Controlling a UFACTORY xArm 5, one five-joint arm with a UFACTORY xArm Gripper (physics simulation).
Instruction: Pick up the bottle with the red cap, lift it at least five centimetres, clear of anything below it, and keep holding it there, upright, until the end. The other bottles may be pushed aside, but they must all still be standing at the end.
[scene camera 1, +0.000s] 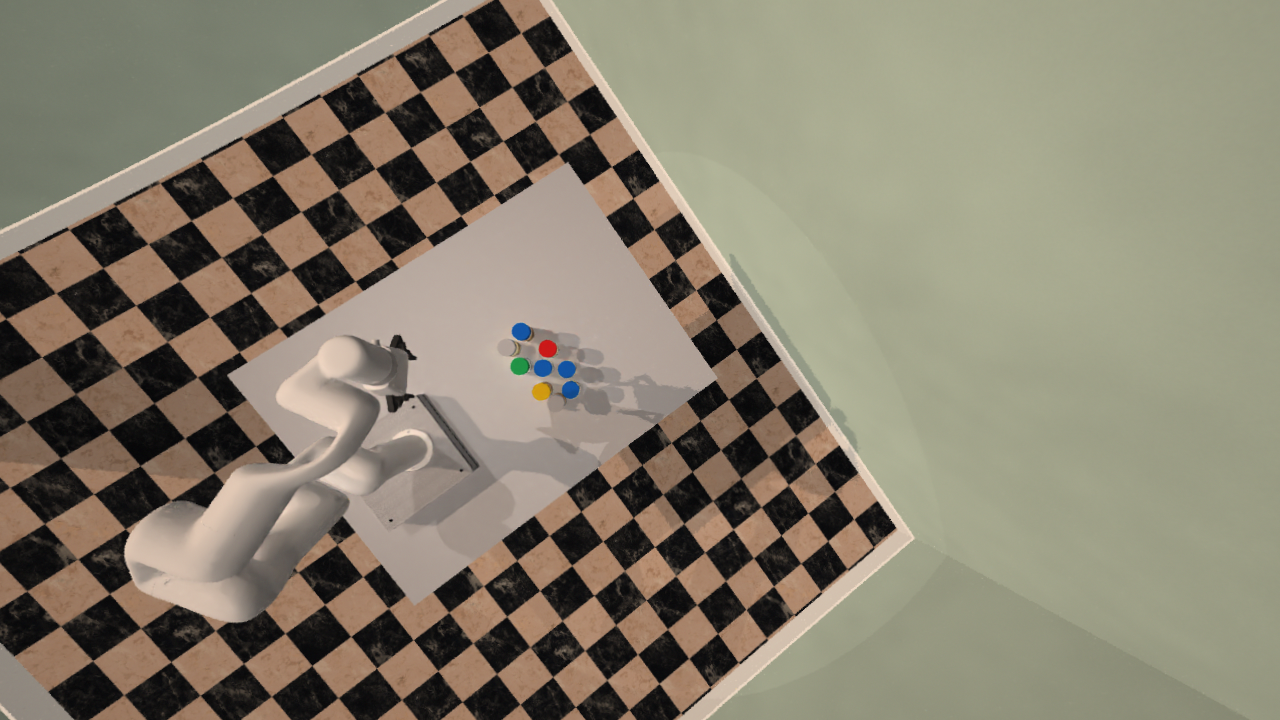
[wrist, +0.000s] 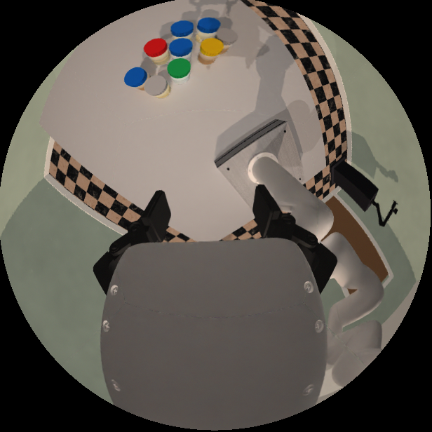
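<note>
The red-capped bottle stands upright on the pale table top, in a close group. A blue-capped bottle stands right beside it. Around them stand a green-capped bottle, a white-grey-capped bottle, a yellow-capped bottle and another blue-capped bottle. My gripper is open and empty, well apart from the group, on the arm's side.
More blue-capped bottles stand on the group's far side. A grey cap shows beside the yellow one in the wrist view. The arm's metal base plate lies near the gripper.
</note>
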